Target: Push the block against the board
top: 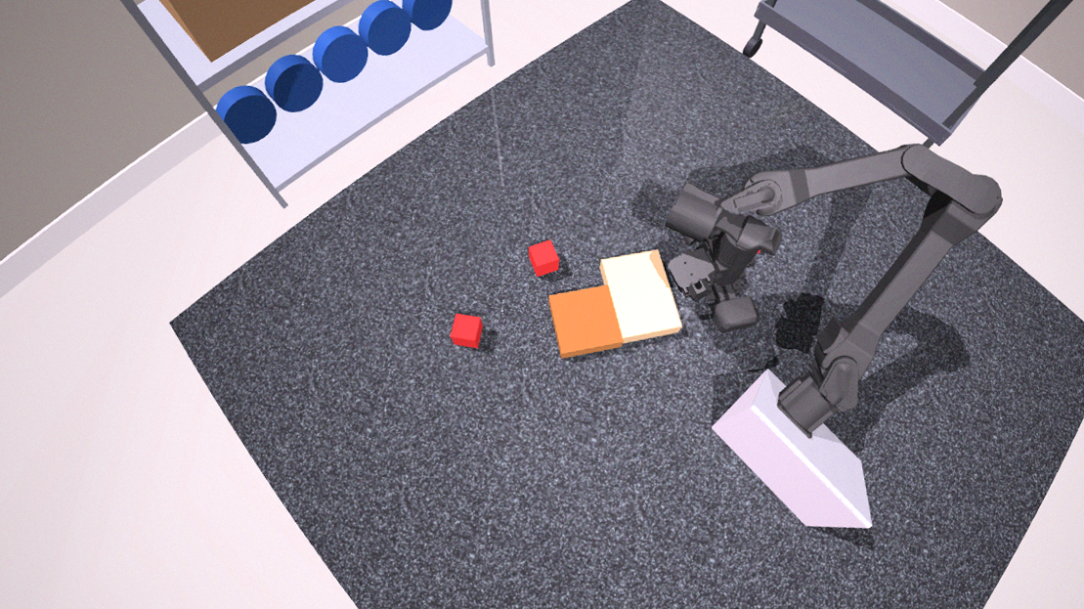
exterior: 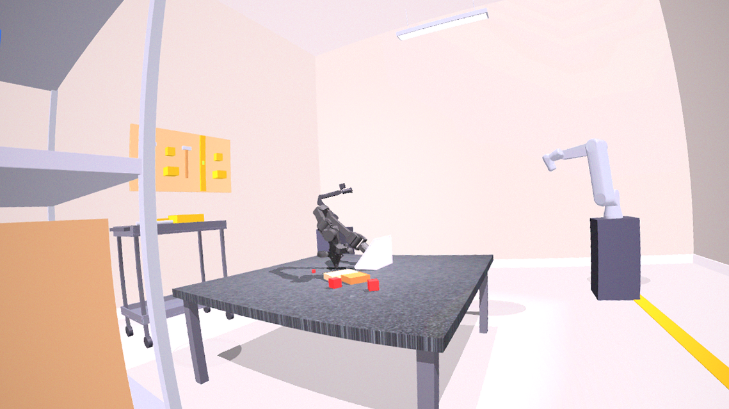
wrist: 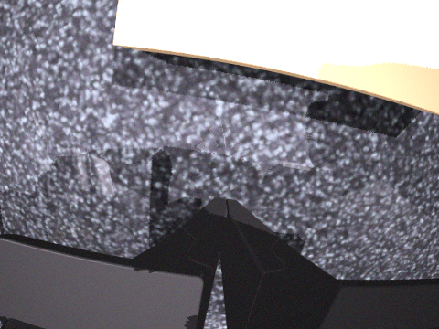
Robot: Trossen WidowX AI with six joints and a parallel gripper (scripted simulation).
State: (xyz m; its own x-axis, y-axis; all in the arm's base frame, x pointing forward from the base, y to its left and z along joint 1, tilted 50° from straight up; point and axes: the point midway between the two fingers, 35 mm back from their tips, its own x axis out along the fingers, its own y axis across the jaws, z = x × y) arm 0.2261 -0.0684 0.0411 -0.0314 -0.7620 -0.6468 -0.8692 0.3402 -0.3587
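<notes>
Right now the tan board is 80 mm to the left of my gripper tip, 70 mm ahead of it and 20 mm below it. From my gripper tip the other things lie so: orange square block: 180 mm to the left, 100 mm ahead, 20 mm below; tiny red cube: 160 mm to the right, 20 mm below.
</notes>
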